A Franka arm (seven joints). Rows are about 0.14 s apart.
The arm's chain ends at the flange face. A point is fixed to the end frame.
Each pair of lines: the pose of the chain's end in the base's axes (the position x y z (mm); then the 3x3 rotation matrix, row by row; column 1 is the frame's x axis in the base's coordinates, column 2 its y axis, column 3 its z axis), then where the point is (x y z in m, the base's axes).
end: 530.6 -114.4 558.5; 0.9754 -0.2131 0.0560; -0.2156 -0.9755 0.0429; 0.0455 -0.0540 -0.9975
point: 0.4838 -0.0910 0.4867
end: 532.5 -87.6 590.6; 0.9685 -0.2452 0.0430; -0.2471 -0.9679 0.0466; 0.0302 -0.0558 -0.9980
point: 0.4854 -0.0623 0.5196
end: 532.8 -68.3 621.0; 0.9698 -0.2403 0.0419; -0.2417 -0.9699 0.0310; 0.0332 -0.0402 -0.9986
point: 0.4855 -0.0443 0.5497
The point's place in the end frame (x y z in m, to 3 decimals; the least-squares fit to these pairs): -0.054 -0.009 0.070
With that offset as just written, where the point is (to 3 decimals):
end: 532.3 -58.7 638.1; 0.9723 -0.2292 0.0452; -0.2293 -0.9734 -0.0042; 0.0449 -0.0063 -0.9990
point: 0.485 -0.038 0.566
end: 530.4 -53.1 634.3; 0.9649 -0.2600 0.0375; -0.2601 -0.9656 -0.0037; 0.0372 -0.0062 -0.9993
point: 0.483 -0.031 0.562
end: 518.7 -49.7 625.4; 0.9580 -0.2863 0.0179; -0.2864 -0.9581 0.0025; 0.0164 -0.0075 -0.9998
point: 0.471 -0.025 0.555
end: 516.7 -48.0 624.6; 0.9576 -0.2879 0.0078; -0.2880 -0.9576 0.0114; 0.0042 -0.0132 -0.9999
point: 0.468 -0.023 0.554
